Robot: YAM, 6 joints.
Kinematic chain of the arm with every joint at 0, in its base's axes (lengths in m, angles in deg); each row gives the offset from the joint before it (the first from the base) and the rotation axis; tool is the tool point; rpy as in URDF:
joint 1: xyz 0 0 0.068 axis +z
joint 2: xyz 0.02 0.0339 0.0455 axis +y
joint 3: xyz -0.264 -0.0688 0 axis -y
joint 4: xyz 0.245 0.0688 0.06 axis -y
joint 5: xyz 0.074 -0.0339 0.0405 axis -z
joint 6: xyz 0.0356 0 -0.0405 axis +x
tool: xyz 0 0 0 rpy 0 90 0
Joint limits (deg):
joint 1: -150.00..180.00
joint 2: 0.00..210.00
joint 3: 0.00..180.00
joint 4: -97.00..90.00
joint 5: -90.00..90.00
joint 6: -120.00..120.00
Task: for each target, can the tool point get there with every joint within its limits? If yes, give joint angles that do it. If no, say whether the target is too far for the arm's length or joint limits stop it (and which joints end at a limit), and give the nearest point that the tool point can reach.
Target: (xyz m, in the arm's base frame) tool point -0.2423 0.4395 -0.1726
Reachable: yes | joints 117.35 180.87 110.04 29.73 -21.97 -58.67
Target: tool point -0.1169 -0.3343 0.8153
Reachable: no: too far | nearest point -0.0954 -0.2728 0.6786 | short by 0.151 m
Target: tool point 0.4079 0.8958 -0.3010
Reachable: no: too far | nearest point 0.2466 0.5415 -0.1336 | short by 0.424 m
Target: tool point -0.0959 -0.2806 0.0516
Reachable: yes | joints -115.09 123.69 30.29 71.47 -64.32 -32.30
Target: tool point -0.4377 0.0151 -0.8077
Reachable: no: too far | nearest point -0.3328 0.0115 -0.3704 | short by 0.450 m
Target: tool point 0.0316 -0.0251 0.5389
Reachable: yes | joints 10.31 37.42 78.97 -3.18 58.32 69.94
